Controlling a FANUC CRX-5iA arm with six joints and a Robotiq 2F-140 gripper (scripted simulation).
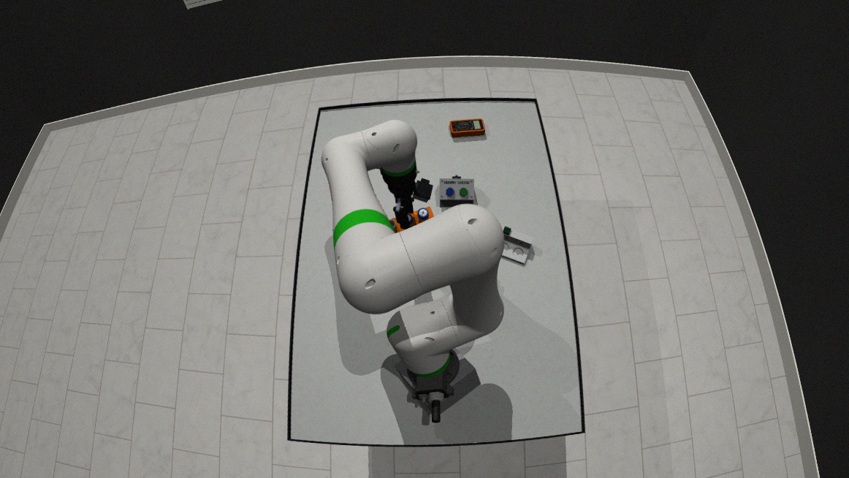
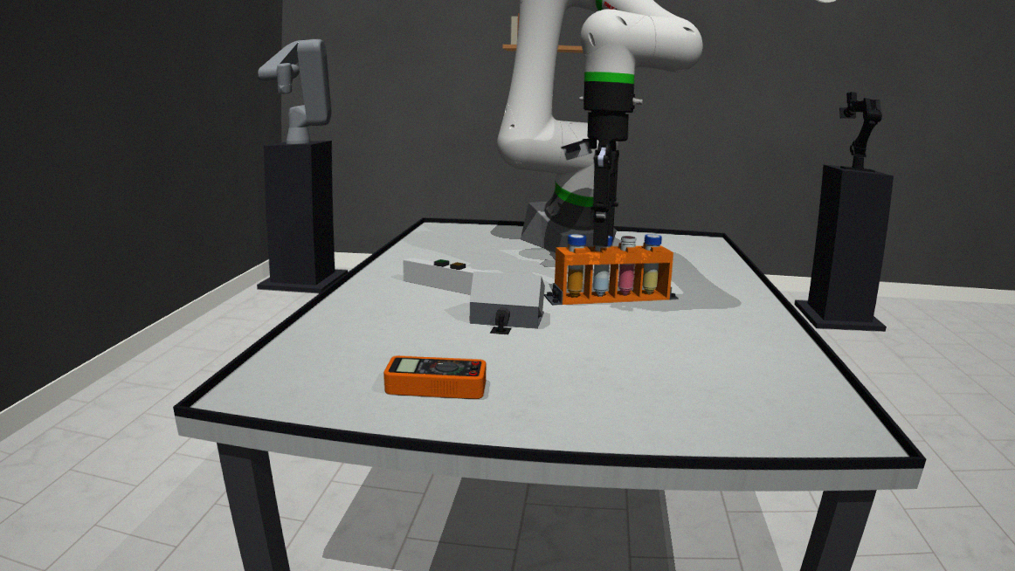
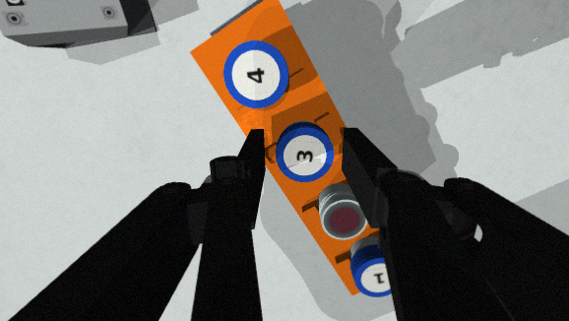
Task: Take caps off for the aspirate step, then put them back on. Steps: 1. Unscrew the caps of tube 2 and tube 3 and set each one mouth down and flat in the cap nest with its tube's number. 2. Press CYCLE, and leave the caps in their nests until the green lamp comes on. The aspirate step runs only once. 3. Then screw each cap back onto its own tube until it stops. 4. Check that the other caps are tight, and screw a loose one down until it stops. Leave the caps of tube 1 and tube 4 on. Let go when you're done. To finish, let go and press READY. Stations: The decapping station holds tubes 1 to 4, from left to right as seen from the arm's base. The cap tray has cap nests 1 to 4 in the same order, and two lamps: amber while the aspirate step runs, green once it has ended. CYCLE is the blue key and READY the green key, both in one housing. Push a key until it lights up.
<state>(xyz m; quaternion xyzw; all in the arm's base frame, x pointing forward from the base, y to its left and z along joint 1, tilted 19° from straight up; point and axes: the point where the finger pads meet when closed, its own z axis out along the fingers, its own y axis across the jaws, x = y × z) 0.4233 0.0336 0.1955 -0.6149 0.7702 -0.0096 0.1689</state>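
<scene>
My gripper is now 3 cm above the cap 3. Also, from my hand: blue key: 14 cm to the right, 13 cm ahead, 7 cm below; cap 1: 10 cm to the left, 3 cm below, 3 cm behind; cap 4: 5 cm to the right, 2 cm below, 2 cm ahead.
</scene>
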